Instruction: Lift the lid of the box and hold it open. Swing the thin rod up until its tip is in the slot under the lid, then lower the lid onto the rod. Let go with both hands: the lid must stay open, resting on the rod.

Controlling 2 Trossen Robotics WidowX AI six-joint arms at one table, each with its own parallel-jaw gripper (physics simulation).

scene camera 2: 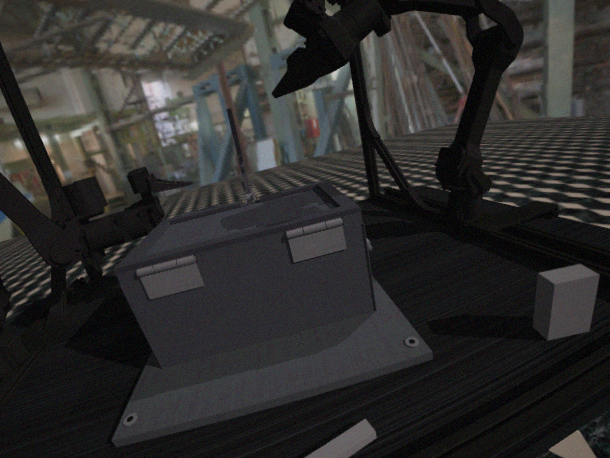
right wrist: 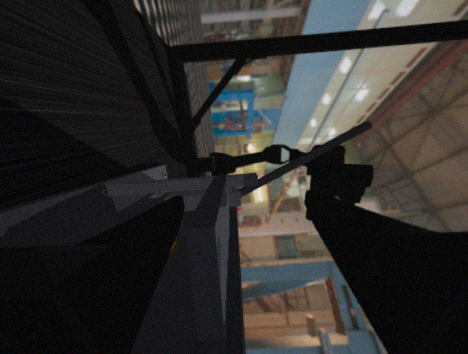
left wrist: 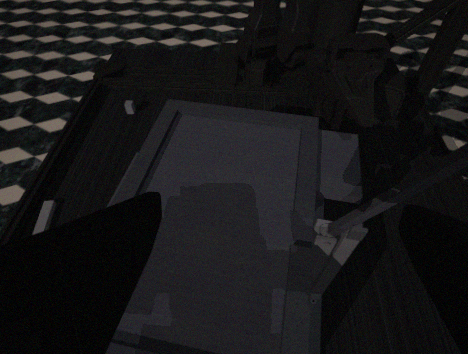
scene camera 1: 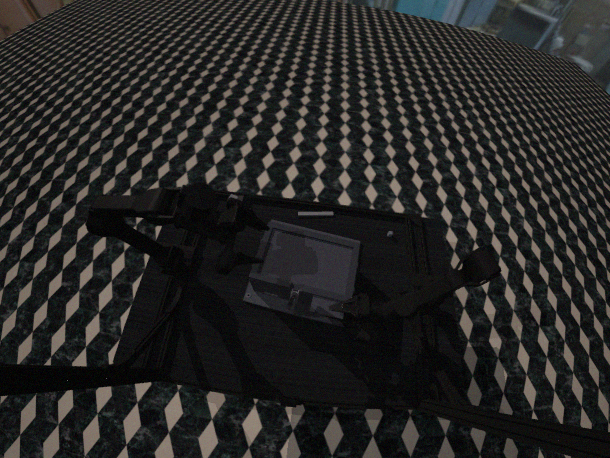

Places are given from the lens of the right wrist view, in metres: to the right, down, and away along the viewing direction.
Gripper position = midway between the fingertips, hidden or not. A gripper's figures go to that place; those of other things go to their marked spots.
my left gripper (right wrist: 322, 202): 0.17, 0.05, 0.31
my right gripper (right wrist: 243, 199): 0.01, 0.01, 0.11
grey box (right wrist: 67, 218): -0.16, 0.04, 0.15
